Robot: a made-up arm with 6 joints. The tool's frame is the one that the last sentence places.
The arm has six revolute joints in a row. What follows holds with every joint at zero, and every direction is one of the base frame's.
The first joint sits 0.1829 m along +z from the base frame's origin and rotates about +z.
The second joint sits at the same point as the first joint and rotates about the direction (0.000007, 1, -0.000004).
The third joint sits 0.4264 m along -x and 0.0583 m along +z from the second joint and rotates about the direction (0.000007, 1, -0.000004).
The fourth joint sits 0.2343 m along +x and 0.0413 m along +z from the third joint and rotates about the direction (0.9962, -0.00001, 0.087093).
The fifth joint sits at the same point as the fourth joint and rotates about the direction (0.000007, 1, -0.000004).
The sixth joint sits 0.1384 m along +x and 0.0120 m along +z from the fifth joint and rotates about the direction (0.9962, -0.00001, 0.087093).
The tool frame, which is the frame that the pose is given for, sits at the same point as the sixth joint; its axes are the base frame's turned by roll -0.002, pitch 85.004 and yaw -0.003 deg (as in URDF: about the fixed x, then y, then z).
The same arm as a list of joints. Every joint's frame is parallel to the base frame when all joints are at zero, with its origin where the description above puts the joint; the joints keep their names.
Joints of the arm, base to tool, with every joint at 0 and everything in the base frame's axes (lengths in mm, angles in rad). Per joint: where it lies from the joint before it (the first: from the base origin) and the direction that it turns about. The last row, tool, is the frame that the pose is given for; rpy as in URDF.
joint 1: offset 0 0 182.9 axis +z
joint 2: offset 0 0 0 axis +y
joint 3: offset -426.4 0 58.3 axis +y
joint 4: offset 234.3 0 41.3 axis 0.9962 0 0.0871
joint 5: offset 0 0 0 axis +y
joint 6: offset 138.4 0 12 axis 0.9962 0 0.0871
tool: offset 0 0 0 rpy 0 1.4836 -0.0001

